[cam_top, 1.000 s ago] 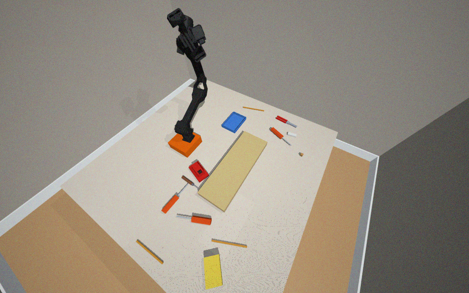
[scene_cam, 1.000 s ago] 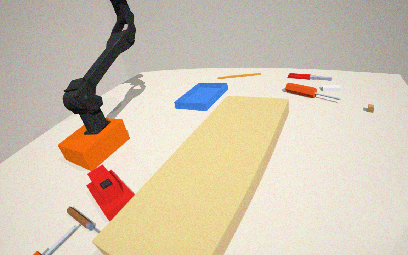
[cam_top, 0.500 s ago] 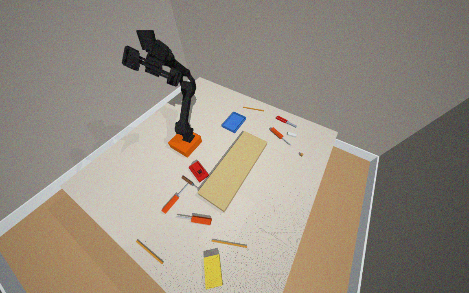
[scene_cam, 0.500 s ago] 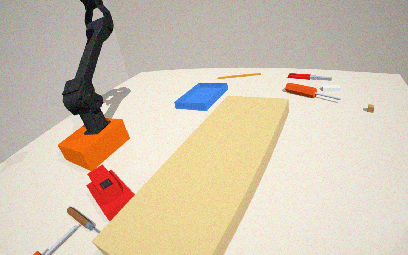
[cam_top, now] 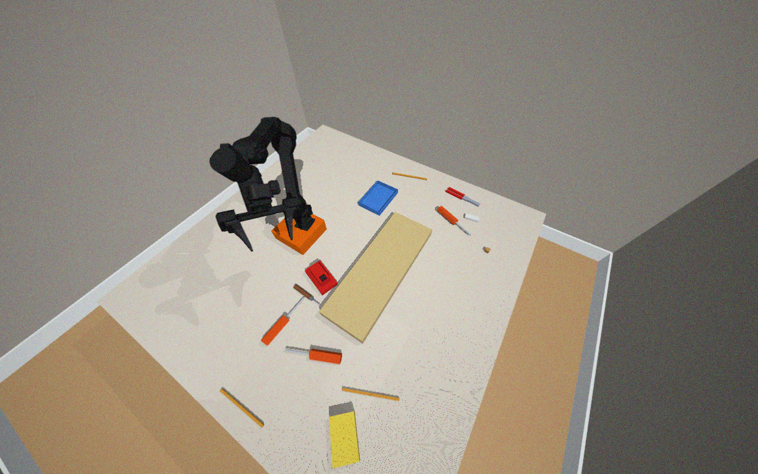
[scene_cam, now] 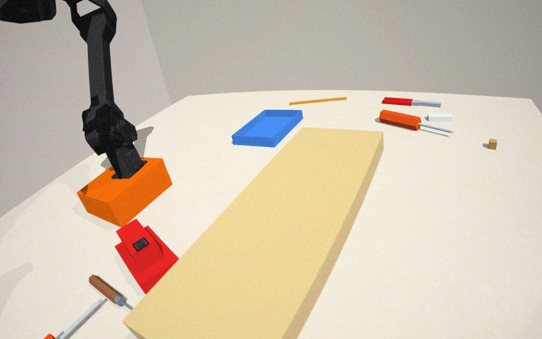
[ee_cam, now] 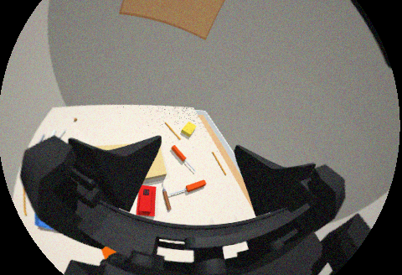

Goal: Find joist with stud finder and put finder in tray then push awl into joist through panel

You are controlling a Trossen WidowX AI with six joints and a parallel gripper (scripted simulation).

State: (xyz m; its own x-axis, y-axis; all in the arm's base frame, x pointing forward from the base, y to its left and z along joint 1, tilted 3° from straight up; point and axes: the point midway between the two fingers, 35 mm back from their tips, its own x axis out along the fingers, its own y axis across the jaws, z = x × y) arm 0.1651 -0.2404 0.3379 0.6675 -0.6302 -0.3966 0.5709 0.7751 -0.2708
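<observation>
My gripper tip is 35 cm above the red stud finder, 9 cm to the right of it and 1 cm short of it. The rest, counted from my gripper tip: awl 38 cm below, 1 cm to the left, 1 cm behind; indicator 33 cm below, 8 cm to the left, 2 cm ahead; yellow block 38 cm below, 30 cm to the right, 30 cm ahead.
</observation>
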